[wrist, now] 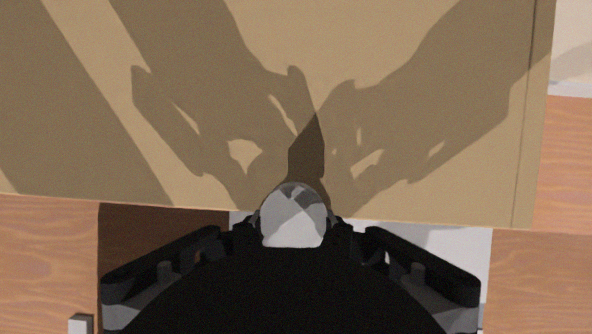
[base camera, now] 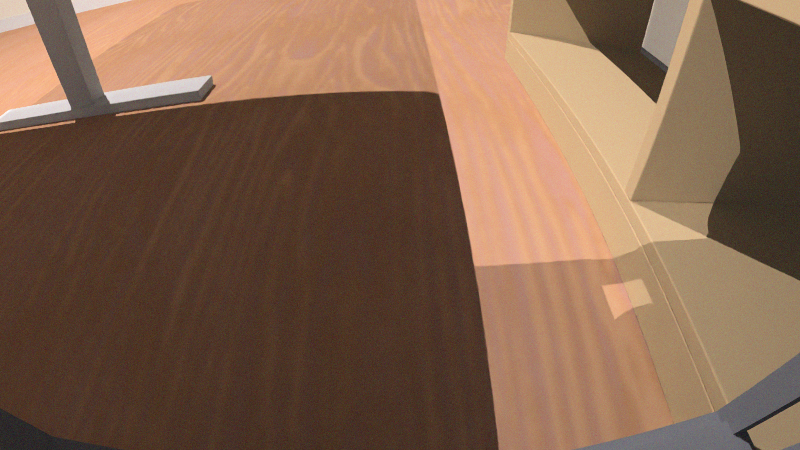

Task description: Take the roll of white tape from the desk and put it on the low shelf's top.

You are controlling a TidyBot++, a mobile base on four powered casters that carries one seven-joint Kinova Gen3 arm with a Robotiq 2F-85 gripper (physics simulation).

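Frame: origin at the arm's base, x back, y right, z up, level; centimetres.
Where they show: gripper, fingertip midpoint: (wrist: 293,221).
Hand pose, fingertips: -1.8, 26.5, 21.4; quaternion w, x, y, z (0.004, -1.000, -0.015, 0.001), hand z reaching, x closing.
Each offset is from my fingertips to the top centre of the thing, as dx, dy, dz. "spot": to the spot under its first point. Level surfaces: height alone.
The roll of white tape @(+0.0, +0.9, +2.4) (wrist: 293,212) shows in the wrist view as a pale round end, at the near edge of a flat tan top @(dz +0.0) (wrist: 345,30). My gripper (wrist: 293,221) is shut on the roll, with one finger against each side. The black gripper body hides the lower part of the roll, and I cannot tell whether its base touches the tan top. Neither the roll nor the gripper shows in the base view. A tan shelf unit @(spot: -39.0, +5.2, -44.2) (base camera: 679,139) with open compartments stands at the right there.
A grey T-shaped leg @(spot: -86.2, -97.1, -45.5) (base camera: 67,55) with a long foot (base camera: 162,92) stands on the wooden floor at the back left. A broad dark shadow lies on the floor. A whitish panel (wrist: 450,250) shows below the tan top's edge, and a small grey block (wrist: 78,326) at the lower left.
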